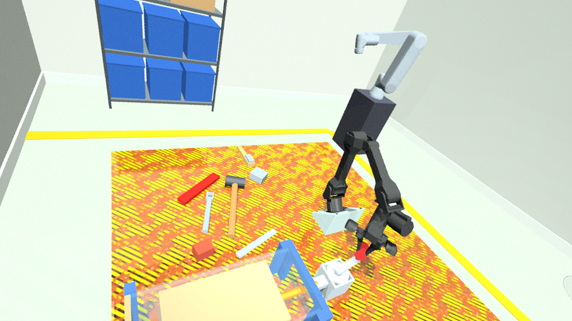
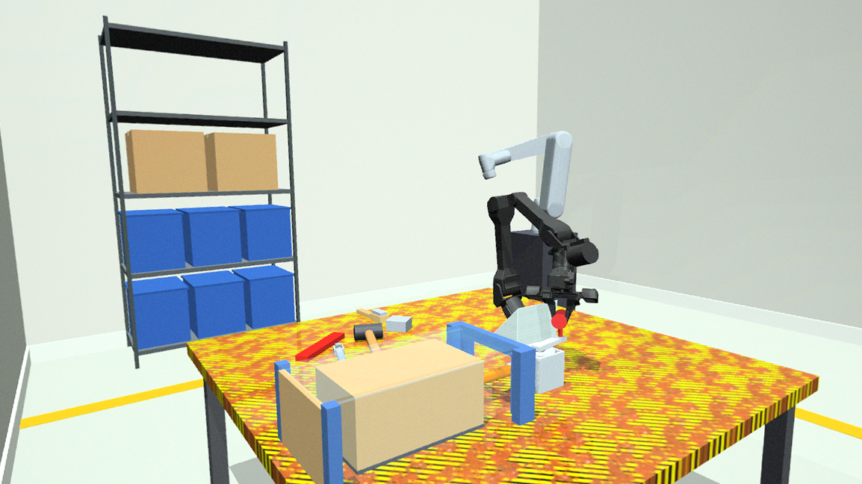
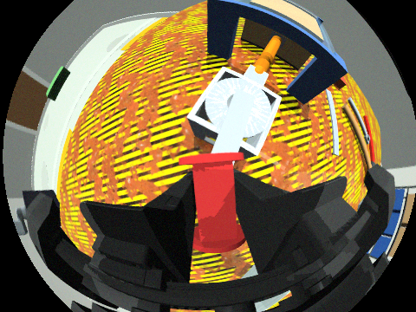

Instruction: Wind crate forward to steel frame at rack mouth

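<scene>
Right now my gripper tip is 3 cm above the winch handle and 2 cm short of it. The rest, counted from my gripper tip: red grip 1 cm to the right, 1 cm behind; blue steel frame 25 cm ahead, 3 cm below, 1 cm to the left; grey winch 10 cm below, 7 cm ahead.
</scene>
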